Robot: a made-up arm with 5 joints.
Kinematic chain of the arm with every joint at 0, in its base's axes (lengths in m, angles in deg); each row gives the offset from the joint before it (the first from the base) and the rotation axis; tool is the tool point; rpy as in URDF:
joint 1: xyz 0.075 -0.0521 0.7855 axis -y
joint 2: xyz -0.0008 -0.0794 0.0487 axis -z
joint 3: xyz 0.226 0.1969 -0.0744 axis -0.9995 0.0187 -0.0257
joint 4: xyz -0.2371 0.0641 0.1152 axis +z
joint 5: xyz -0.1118 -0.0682 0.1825 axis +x
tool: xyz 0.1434 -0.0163 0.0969 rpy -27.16 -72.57 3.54
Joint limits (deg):
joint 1: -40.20..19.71
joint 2: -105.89..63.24
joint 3: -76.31..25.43
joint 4: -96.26..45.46
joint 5: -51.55..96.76
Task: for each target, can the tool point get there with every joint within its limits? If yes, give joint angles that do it. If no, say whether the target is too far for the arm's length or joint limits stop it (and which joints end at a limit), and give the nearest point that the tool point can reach.
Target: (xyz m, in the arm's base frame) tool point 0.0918 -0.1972 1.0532
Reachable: yes | joints -6.06 21.04 -37.26 -3.24 2.85
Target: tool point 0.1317 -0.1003 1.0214
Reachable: yes | joints -5.80 23.97 -10.54 -0.81 84.61
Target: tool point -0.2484 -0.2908 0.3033
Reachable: no: joint limits stop it (at a limit: joint 1, joint 3) | nearest point -0.0670 -0.1872 0.6959 | short by 0.445 m
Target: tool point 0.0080 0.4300 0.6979
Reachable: no: joint limits stop it (at a limit: joint 1, joint 3, joint 4, joint 5) | nearest point -0.0540 0.2657 0.9505 | short by 0.308 m
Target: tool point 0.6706 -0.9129 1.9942
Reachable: no: too far | nearest point 0.1124 -0.3353 1.2117 | short by 1.121 m
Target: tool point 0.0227 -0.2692 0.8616
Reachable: yes | joints -23.13 42.56 -63.07 5.19 50.33
